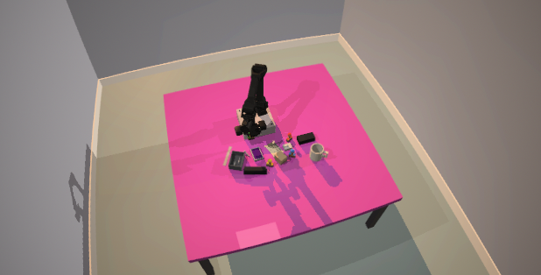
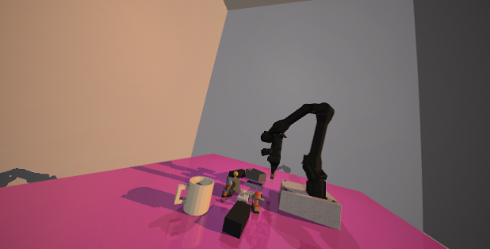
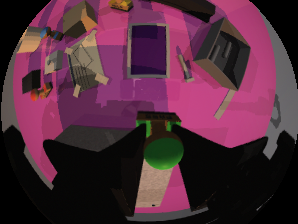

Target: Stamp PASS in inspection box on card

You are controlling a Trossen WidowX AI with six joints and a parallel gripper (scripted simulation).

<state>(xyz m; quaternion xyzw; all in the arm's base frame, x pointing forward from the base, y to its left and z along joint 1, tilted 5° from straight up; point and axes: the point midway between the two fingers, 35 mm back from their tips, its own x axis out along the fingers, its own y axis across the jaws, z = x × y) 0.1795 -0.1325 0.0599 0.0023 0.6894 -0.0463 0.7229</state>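
My gripper tip is now 90 mm short of the purple ink pad, 80 mm above it and 10 mm to the right of it. Also, from my gripper tip: white card 120 mm to the left, 90 mm below, 80 mm ahead; dark tray 130 mm to the right, 100 mm ahead, 70 mm below; green-knobbed stamp right at my gripper tip.
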